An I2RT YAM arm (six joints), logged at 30 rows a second.
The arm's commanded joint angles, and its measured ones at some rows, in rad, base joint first. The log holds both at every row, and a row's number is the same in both.
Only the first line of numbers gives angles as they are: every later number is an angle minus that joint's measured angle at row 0.
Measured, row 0:
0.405 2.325 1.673 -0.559 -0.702 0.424
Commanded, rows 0 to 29:
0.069 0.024 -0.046 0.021 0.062 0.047
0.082 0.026 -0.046 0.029 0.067 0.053
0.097 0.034 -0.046 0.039 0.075 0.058
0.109 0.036 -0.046 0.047 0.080 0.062
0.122 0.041 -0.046 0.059 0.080 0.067
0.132 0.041 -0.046 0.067 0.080 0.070
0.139 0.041 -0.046 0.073 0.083 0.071
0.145 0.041 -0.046 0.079 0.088 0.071
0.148 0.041 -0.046 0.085 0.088 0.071
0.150 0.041 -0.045 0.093 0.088 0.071
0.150 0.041 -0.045 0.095 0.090 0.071
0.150 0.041 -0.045 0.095 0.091 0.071
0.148 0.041 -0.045 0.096 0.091 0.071
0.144 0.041 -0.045 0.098 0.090 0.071
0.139 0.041 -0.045 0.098 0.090 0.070
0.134 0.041 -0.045 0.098 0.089 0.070
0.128 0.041 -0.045 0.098 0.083 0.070
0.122 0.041 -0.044 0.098 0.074 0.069
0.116 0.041 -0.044 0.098 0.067 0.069
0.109 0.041 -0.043 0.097 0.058 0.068
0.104 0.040 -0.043 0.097 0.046 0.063
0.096 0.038 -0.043 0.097 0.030 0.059
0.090 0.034 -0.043 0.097 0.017 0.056
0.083 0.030 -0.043 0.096 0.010 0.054
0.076 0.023 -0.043 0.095 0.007 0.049
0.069 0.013 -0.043 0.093 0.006 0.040
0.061 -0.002 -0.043 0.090 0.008 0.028
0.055 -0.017 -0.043 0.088 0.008 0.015
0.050 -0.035 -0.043 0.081 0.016 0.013
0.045 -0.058 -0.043 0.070 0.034 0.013
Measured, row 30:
0.092 0.006 -0.028 0.082 -0.007 0.045
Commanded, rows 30 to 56:
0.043 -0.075 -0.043 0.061 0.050 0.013
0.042 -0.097 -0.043 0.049 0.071 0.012
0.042 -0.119 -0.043 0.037 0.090 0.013
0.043 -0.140 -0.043 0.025 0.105 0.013
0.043 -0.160 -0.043 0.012 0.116 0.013
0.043 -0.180 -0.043 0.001 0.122 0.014
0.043 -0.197 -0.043 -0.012 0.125 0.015
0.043 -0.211 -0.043 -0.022 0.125 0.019
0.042 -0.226 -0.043 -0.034 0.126 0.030
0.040 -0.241 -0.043 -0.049 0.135 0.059
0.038 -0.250 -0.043 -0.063 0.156 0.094
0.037 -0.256 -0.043 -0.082 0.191 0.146
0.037 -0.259 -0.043 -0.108 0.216 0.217
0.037 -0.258 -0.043 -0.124 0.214 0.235
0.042 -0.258 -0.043 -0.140 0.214 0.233
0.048 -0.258 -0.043 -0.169 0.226 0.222
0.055 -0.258 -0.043 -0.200 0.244 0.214
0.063 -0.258 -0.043 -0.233 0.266 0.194
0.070 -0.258 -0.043 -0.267 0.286 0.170
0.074 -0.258 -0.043 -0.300 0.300 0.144
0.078 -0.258 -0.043 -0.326 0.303 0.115
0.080 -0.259 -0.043 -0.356 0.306 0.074
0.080 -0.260 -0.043 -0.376 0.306 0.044
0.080 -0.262 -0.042 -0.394 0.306 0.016
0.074 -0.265 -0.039 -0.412 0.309 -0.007
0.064 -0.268 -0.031 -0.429 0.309 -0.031
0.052 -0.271 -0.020 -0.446 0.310 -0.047
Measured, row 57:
0.078 -0.240 -0.046 -0.415 0.284 0.064
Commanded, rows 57 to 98:
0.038 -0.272 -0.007 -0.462 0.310 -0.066
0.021 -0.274 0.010 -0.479 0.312 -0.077
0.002 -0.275 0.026 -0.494 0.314 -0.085
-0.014 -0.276 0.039 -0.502 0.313 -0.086
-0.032 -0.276 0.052 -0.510 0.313 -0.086
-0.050 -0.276 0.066 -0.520 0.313 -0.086
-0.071 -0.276 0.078 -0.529 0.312 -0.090
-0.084 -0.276 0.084 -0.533 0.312 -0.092
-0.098 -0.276 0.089 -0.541 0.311 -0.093
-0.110 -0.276 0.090 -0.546 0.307 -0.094
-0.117 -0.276 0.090 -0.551 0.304 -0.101
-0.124 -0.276 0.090 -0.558 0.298 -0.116
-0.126 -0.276 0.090 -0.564 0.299 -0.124
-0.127 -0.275 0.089 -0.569 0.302 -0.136
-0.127 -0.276 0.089 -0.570 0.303 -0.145
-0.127 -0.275 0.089 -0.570 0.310 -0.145
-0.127 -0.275 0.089 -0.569 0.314 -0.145
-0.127 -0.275 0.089 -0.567 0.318 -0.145
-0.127 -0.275 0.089 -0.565 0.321 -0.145
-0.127 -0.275 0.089 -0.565 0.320 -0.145
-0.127 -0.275 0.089 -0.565 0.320 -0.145
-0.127 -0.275 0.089 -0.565 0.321 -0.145
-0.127 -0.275 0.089 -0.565 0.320 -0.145
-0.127 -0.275 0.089 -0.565 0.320 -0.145
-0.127 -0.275 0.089 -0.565 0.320 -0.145
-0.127 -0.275 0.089 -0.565 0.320 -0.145
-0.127 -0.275 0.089 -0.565 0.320 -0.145
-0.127 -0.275 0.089 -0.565 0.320 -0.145
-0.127 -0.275 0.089 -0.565 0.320 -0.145
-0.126 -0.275 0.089 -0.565 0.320 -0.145
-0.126 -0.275 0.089 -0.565 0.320 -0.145
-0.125 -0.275 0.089 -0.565 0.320 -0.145
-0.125 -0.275 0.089 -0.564 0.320 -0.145
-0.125 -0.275 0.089 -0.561 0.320 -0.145
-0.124 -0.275 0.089 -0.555 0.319 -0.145
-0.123 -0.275 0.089 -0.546 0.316 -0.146
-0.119 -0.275 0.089 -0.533 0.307 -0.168
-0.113 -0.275 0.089 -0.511 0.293 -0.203
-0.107 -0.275 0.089 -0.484 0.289 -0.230
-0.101 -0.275 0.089 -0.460 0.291 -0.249
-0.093 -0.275 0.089 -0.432 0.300 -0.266
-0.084 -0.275 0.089 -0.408 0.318 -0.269
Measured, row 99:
-0.120 -0.241 0.068 -0.461 0.309 -0.191
